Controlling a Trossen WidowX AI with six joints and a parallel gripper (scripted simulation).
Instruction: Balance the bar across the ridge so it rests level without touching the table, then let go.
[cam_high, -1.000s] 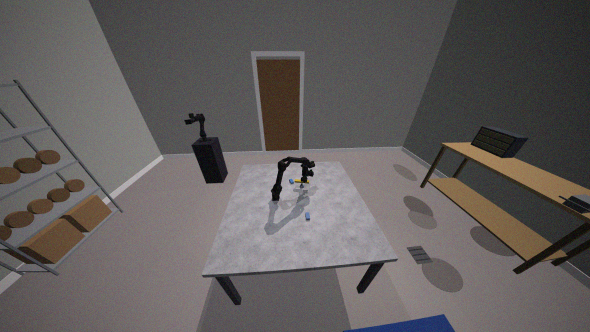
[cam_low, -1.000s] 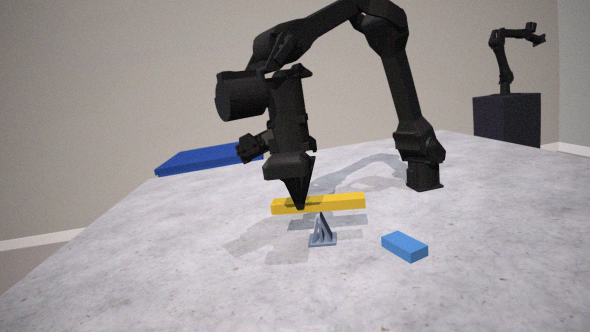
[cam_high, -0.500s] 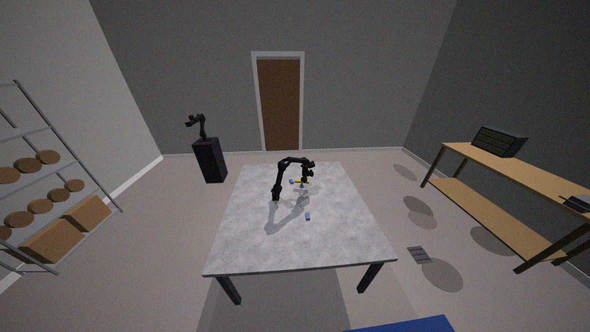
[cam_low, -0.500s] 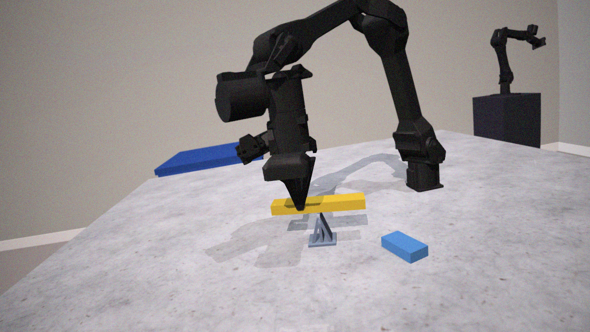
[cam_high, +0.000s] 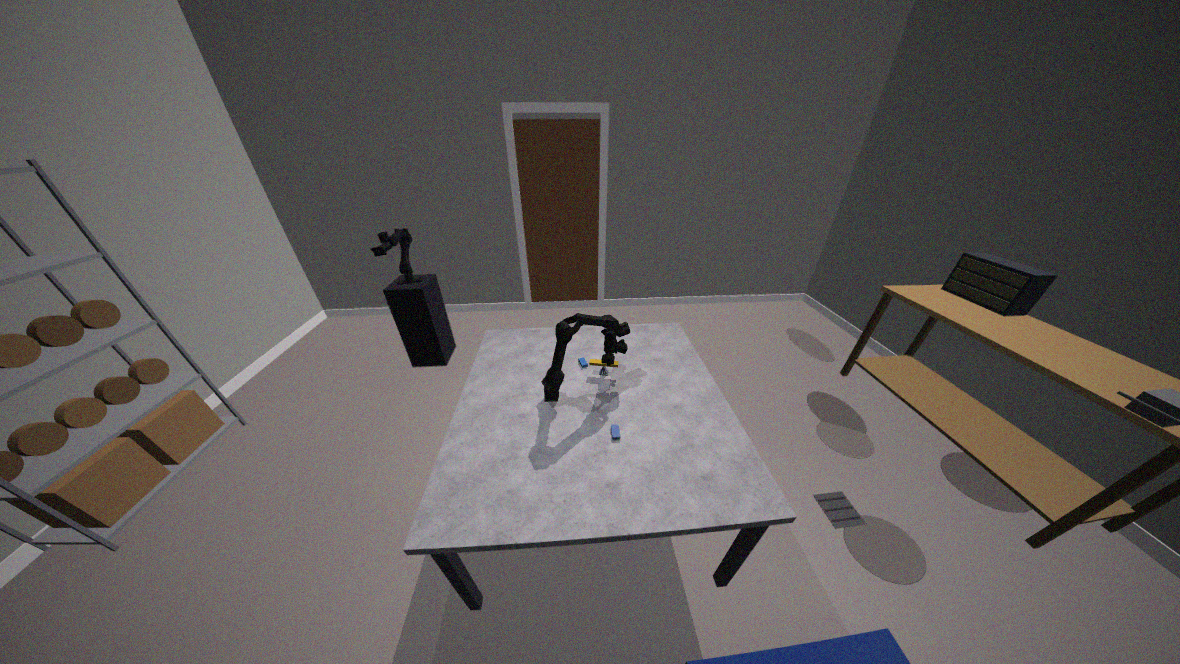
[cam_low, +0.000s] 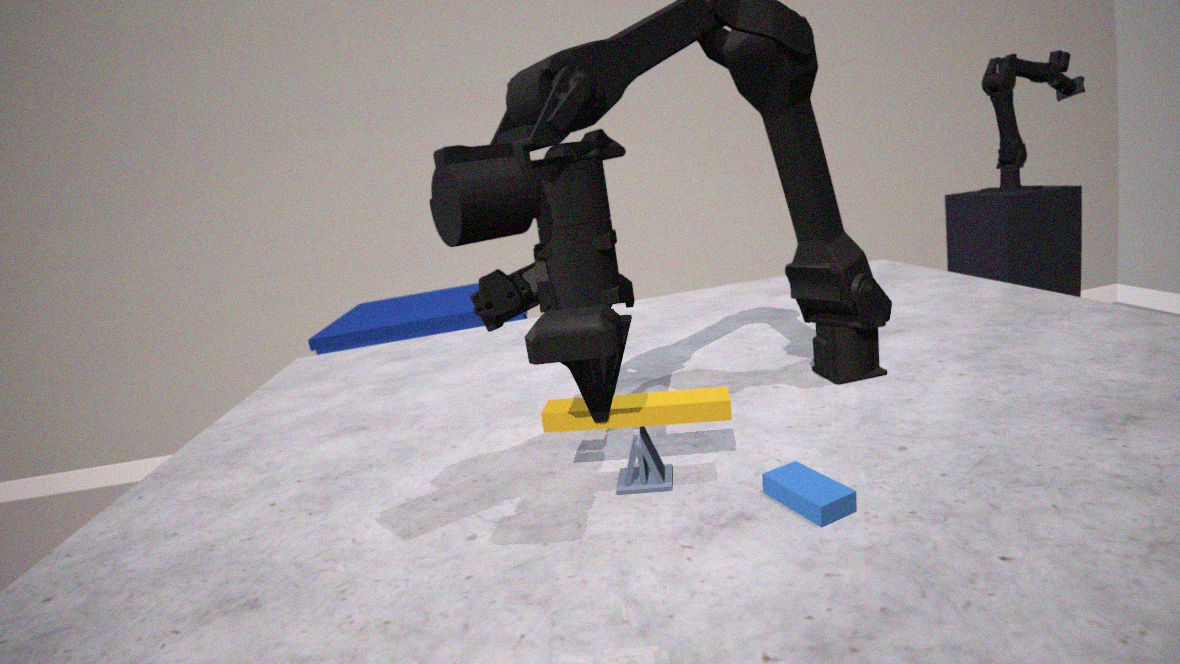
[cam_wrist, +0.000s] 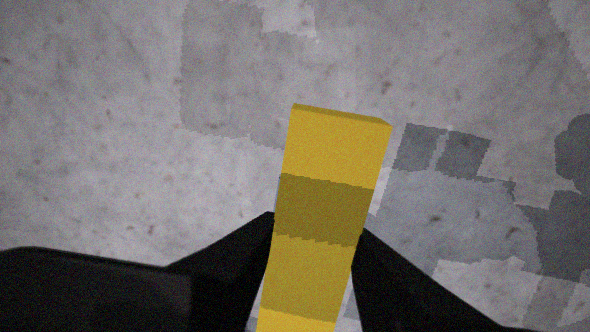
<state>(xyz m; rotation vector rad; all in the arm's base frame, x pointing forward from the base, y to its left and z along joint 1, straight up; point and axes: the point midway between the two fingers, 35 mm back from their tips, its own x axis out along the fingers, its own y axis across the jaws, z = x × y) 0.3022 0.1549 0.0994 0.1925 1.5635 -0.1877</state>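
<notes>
Right now my gripper tip is 30 mm past the yellow bar and 10 mm to the right of it. Also, from my gripper tip: grey triangular ridge (40 mm below, 30 mm behind, 10 mm to the left); then blue block (130 mm behind, 90 mm to the left, 60 mm below).
</notes>
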